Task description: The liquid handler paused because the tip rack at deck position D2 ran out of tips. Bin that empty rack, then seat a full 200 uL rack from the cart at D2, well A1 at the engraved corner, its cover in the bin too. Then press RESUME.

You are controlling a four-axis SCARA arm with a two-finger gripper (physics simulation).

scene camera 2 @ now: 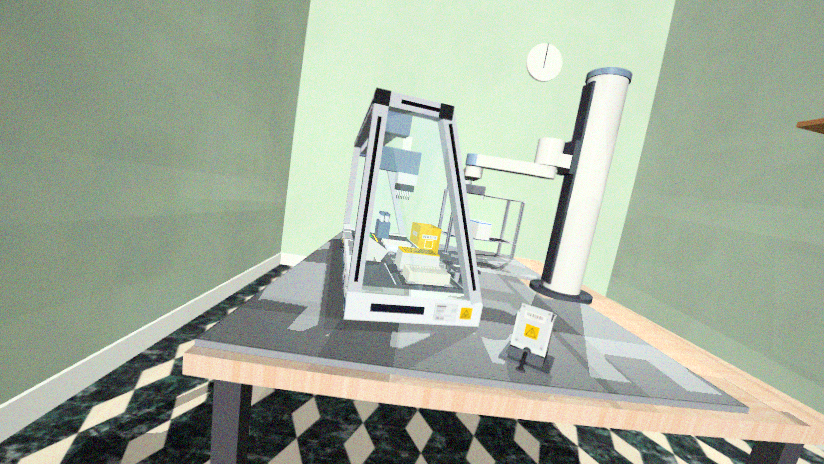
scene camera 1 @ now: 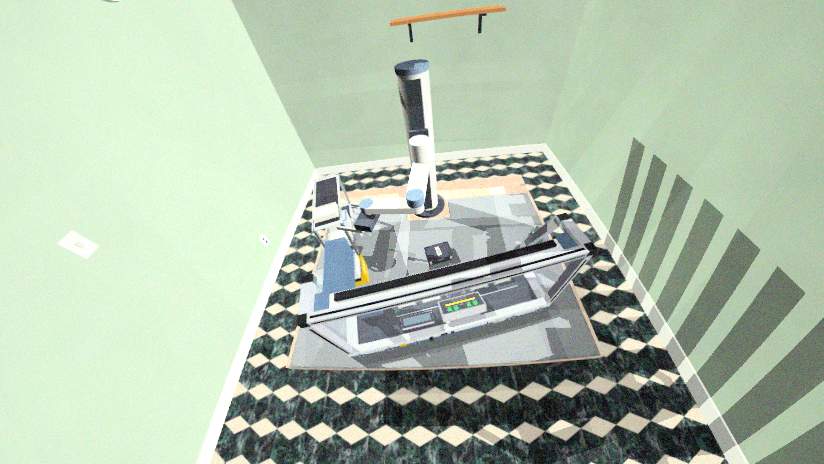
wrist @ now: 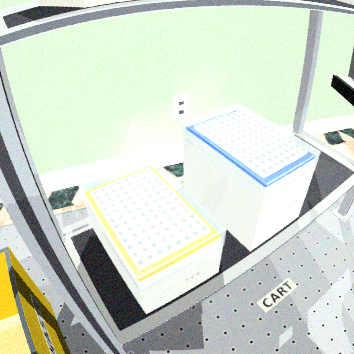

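Where they show: gripper, between the fingertips: (scene camera 2: pixel 467 195) (scene camera 1: pixel 344 215) (wrist: pixel 151 54); arm's base, origin of its link: (scene camera 2: pixel 559 293) (scene camera 1: pixel 427 205).
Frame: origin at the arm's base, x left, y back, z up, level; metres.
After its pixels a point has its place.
My gripper (scene camera 1: pixel 366 221) (scene camera 2: pixel 475 190) @(x -0.433, y -0.376, z 0.344 m) is open and empty beside the cart (scene camera 2: pixel 518 230) @(x -0.539, y -0.016, z 0.195 m) (wrist: pixel 307 75) @(x -0.679, y -0.063, z 0.225 m); one black finger shows at the right edge of the wrist view. On the cart shelf, a white rack with a yellow band (wrist: pixel 152 220) @(x -0.509, y -0.369, z 0.177 m) stands left of a taller white rack with a blue band (wrist: pixel 250 145) @(x -0.543, y -0.255, z 0.210 m). Both have clear covers; their print is unreadable. The yellow waste bin (scene camera 1: pixel 362 270) @(x -0.366, y -0.593, z 0.134 m) (scene camera 2: pixel 426 236) (wrist: pixel 7 295) @(x -0.529, y -0.563, z 0.074 m) stands near the cart. Inside the enclosure, a low pale rack (scene camera 2: pixel 426 275) sits near a yellow-topped rack (scene camera 2: pixel 418 257). I cannot tell which position is D2. The RESUME label is not readable.
The liquid handler's framed enclosure (scene camera 2: pixel 412 310) @(x 0.529, y -0.661, z 0.045 m) surrounds its deck, with a blue pipetting head (scene camera 2: pixel 400 160) above. A small screen (scene camera 1: pixel 418 318) @(x -0.047, y -0.935, z 0.344 m) shows at its front. The arm's column (scene camera 1: pixel 419 109) @(x 0.015, y -0.077, z 0.716 m) (scene camera 2: pixel 596 184) @(x 0.075, y 0.001, z 0.463 m) stands behind. A white warning-sign panel (scene camera 2: pixel 531 331) @(x 0.652, y -0.426, z 0.085 m) stands on the bench.
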